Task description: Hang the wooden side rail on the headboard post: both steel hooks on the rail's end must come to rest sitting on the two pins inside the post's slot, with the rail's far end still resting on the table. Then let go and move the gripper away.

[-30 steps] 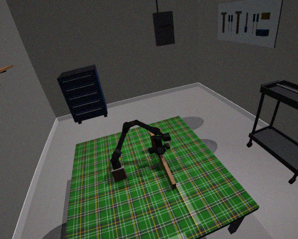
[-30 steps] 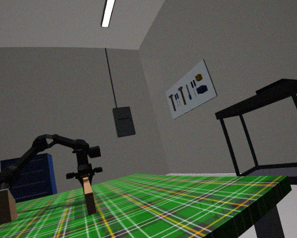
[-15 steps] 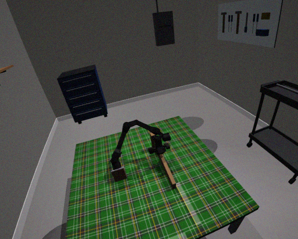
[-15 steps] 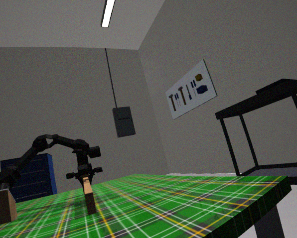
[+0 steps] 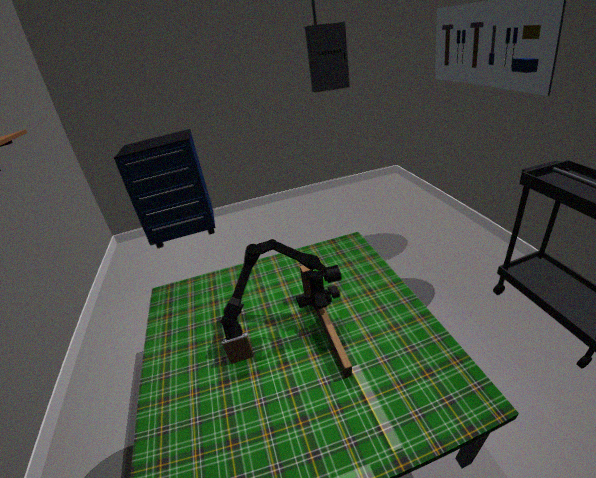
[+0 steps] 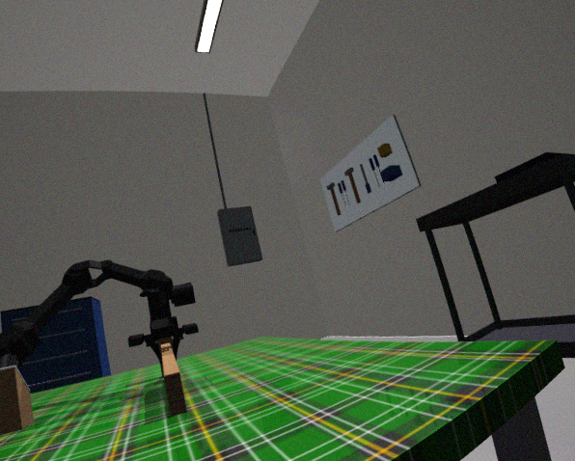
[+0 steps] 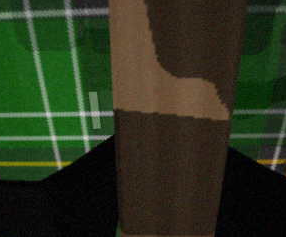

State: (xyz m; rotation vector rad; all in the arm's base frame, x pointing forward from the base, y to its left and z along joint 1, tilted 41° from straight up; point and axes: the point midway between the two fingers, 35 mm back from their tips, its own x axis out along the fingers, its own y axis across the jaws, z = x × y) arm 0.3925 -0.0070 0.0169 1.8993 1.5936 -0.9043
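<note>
My gripper tip is 150 mm to the right of the headboard post, 40 mm below it and 20 mm short of it.
</note>
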